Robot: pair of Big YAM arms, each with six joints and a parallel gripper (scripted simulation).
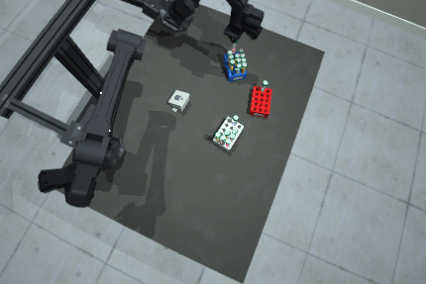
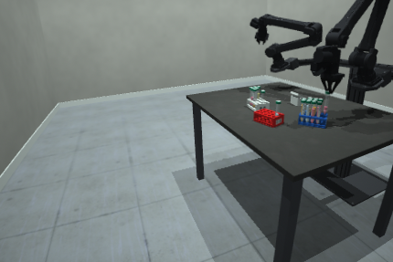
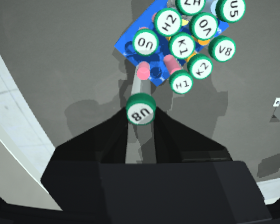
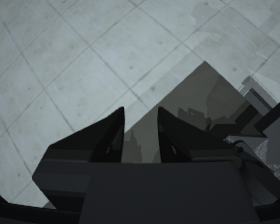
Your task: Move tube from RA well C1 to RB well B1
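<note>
Now: left hand 10 mm short of the tube and 60 mm above it. Also, from my left hand: white rack RB 130 mm ahead, 380 mm to the right, 150 mm below; red rack 210 mm ahead, 180 mm to the right, 150 mm below; white button box 150 mm behind, 320 mm to the right, 130 mm below.
</note>
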